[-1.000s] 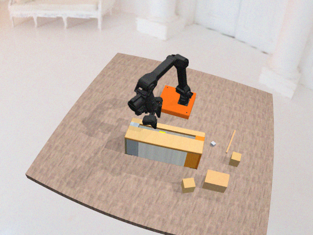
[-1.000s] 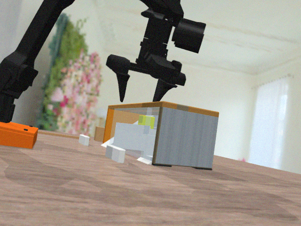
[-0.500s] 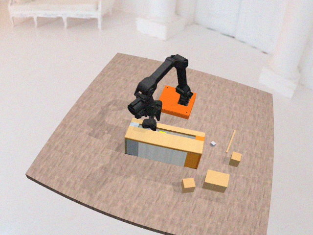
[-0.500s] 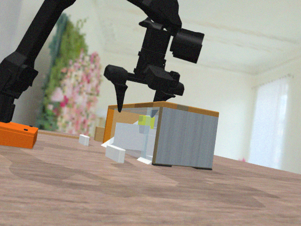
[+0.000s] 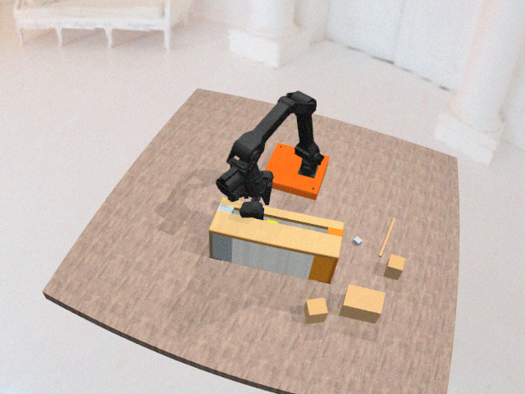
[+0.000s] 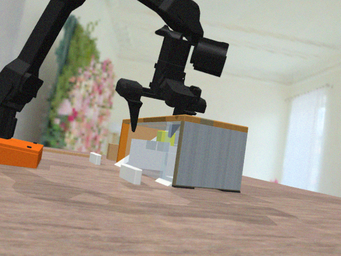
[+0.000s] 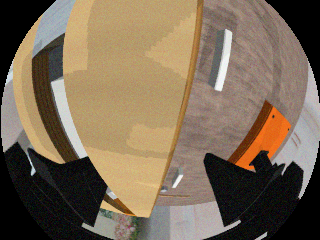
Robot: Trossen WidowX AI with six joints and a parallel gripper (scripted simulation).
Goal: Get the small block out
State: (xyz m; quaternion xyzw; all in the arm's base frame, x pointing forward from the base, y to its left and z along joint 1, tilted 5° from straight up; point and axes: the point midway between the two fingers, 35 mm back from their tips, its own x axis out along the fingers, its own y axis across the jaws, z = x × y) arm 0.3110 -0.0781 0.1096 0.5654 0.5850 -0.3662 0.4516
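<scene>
Right now the yellow block is 4 cm ahead of my gripper tip and 4 cm to the left of it. Round my gripper tip: clear-fronted box: 3 cm ahead, 6 cm to the left, 3 cm below; then thin wooden stick: 14 cm behind, 41 cm to the left, 9 cm below.
</scene>
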